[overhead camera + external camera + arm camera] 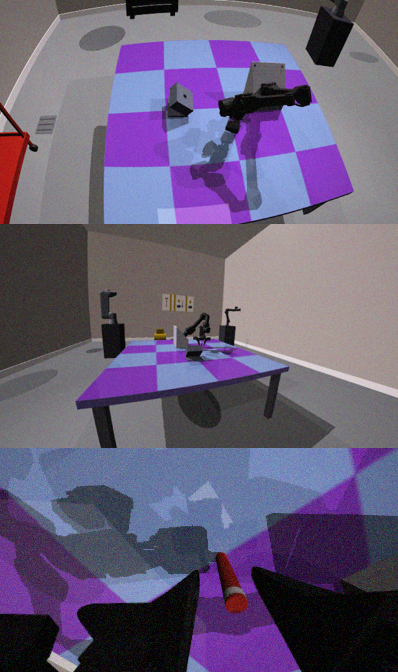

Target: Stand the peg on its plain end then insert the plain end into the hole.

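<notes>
The sloped panel lies 25 cm ahead of my gripper tip, 16 cm to the right of it and 2 cm above it. From my gripper tip the other things lie so: red peg: 2 cm above.
</notes>
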